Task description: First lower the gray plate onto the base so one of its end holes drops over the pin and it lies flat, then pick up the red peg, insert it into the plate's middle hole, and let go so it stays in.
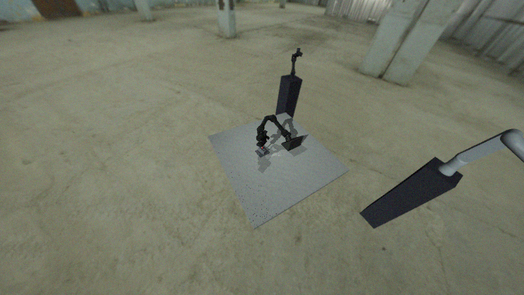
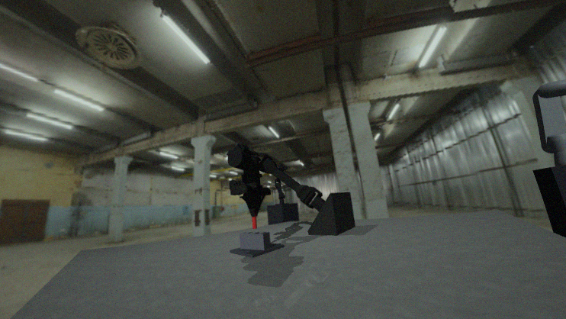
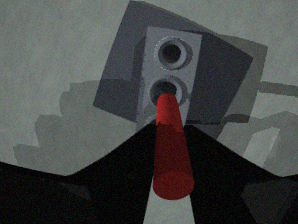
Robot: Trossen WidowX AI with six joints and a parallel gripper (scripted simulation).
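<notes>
My gripper tip is now 7 cm above the gray plate. Round my gripper tip: red peg (right at my gripper tip); dark base (1 cm behind, 1 cm to the left, 10 cm below).
</notes>
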